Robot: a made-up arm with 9 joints. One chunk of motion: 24 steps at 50 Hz.
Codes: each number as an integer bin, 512 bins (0 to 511) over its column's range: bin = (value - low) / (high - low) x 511, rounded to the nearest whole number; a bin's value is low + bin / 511 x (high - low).
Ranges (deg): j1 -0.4..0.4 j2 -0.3..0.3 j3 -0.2..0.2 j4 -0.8..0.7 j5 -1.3..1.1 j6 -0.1..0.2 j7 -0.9..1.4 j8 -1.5..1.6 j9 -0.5..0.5
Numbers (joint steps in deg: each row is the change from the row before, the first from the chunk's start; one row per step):
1: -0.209 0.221 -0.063 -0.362 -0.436 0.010 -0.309 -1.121 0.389
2: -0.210 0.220 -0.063 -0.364 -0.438 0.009 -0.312 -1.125 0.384
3: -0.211 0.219 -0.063 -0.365 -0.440 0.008 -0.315 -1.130 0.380
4: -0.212 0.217 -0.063 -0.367 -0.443 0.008 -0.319 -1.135 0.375
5: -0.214 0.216 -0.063 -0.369 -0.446 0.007 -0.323 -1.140 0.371
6: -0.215 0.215 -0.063 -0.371 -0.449 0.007 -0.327 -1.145 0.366
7: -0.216 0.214 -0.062 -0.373 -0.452 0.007 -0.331 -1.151 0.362
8: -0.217 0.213 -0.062 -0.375 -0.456 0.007 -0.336 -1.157 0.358
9: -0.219 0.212 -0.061 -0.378 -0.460 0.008 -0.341 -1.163 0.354
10: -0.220 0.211 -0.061 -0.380 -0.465 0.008 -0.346 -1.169 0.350
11: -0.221 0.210 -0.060 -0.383 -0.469 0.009 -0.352 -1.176 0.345
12: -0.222 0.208 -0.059 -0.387 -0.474 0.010 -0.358 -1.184 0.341
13: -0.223 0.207 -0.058 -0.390 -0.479 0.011 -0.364 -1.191 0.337
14: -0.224 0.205 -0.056 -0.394 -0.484 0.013 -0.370 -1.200 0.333
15: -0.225 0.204 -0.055 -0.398 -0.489 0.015 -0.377 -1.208 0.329
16: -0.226 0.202 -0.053 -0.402 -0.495 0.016 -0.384 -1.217 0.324
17: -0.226 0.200 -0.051 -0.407 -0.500 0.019 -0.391 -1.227 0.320
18: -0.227 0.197 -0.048 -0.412 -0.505 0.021 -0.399 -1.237 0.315
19: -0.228 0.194 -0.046 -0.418 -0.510 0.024 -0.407 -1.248 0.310
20: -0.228 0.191 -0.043 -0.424 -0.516 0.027 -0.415 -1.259 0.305
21: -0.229 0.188 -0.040 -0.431 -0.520 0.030 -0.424 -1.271 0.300
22: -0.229 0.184 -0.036 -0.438 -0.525 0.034 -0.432 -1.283 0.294
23: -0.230 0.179 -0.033 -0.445 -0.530 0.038 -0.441 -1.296 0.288
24: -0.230 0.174 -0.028 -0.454 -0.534 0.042 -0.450 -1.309 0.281
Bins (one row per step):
1: 122 444 175 149 184 187 131 62 454
2: 121 443 175 149 184 186 131 62 452
3: 121 442 175 148 183 184 130 61 450
4: 120 440 175 148 182 184 129 60 447
5: 119 439 175 147 182 182 128 59 445
6: 118 439 175 146 181 182 127 59 443
7: 118 438 176 145 181 182 126 58 440
8: 117 437 176 145 180 182 125 57 438
9: 116 436 178 144 179 184 124 56 436
10: 115 435 178 143 178 184 123 55 434
11: 114 434 179 142 177 186 122 53 432
12: 114 433 180 141 176 187 120 52 430
13: 113 432 181 140 175 189 119 51 428
14: 112 430 184 138 174 192 118 49 426
15: 112 429 185 137 173 196 116 48 424
16: 111 428 188 136 171 198 115 47 421
17: 111 426 190 134 170 203 113 45 419
18: 111 423 194 132 169 206 111 43 416
19: 110 421 197 130 168 211 110 42 414
20: 110 418 201 128 167 216 108 40 411
21: 109 416 204 126 166 221 106 38 409
22: 109 412 210 123 165 228 104 36 406
23: 109 408 213 121 164 235 102 34 403
24: 109 404 220 118 163 242 100 31 399

